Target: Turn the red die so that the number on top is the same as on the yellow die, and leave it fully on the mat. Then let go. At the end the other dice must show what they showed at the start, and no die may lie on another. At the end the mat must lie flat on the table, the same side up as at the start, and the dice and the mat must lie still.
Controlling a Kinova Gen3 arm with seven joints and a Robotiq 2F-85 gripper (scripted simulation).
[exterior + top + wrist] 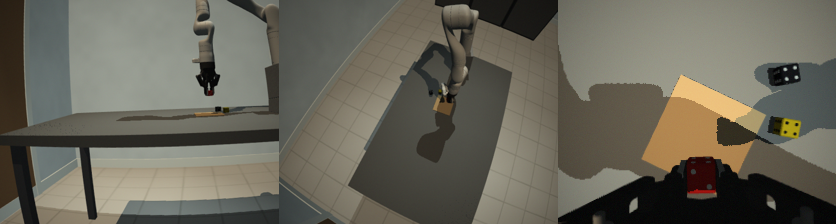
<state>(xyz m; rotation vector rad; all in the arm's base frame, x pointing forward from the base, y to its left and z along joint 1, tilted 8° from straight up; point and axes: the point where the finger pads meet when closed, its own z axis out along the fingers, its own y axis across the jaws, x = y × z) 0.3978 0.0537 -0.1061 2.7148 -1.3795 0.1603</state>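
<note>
The tan mat is 10 mm ahead of my hand, 20 mm to the right of it and 110 mm below it. From my hand the other things lie so: red die: 10 mm below; then yellow die: 80 mm behind, 100 mm to the right, 100 mm below; then black die: 40 mm behind, 160 mm to the right, 100 mm below.
</note>
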